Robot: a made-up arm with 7 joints. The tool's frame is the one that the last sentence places.
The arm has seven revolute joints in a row. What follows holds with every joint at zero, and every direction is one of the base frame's.
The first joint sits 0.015 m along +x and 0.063 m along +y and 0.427 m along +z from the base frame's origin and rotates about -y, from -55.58 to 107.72 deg.
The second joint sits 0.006 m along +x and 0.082 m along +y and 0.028 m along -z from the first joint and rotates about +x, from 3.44 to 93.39 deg.
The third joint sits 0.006 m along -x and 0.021 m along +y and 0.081 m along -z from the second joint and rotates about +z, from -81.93 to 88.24 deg.
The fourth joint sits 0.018 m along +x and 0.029 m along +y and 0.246 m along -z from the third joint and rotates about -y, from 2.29 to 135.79 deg.
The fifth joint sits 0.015 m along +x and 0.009 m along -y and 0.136 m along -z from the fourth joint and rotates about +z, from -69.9 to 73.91 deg.
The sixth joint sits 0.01 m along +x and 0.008 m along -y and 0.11 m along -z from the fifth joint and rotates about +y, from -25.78 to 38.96 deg.
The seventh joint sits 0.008 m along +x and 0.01 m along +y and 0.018 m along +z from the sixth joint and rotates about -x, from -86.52 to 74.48 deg.
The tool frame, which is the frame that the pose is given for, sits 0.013 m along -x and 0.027 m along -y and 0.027 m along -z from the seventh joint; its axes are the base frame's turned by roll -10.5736, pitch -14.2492 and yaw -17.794 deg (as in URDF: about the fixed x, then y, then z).
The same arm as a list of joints. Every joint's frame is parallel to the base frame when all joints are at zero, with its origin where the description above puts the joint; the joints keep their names.
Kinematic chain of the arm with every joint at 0, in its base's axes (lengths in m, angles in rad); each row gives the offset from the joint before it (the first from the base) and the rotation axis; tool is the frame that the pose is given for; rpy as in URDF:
joint 1: xyz 0.0150 0.0630 0.4270 axis -y
joint 2: xyz 0.0060 0.0820 -0.0280 axis +x
joint 3: xyz -0.0060 0.0210 -0.0810 axis +z
joint 4: xyz 0.0180 0.0290 -0.2460 axis -y
joint 5: xyz 0.0150 -0.0090 -0.1360 axis +z
joint 6: xyz 0.0100 -0.0080 -0.1100 axis +y
joint 7: xyz 0.0080 0.0100 0.0180 axis -x
tool: xyz -0.0130 -0.0270 -0.0270 rpy -0.1845 -0.2487 -0.3106
Joint limits (rad, base to tool): -0.9701..1.8801 0.0600..1.6300 -1.4299..1.5401 0.0400..2.3700 -1.2200..1.2900 -0.4499..0.6800 -1.5101..1.2999

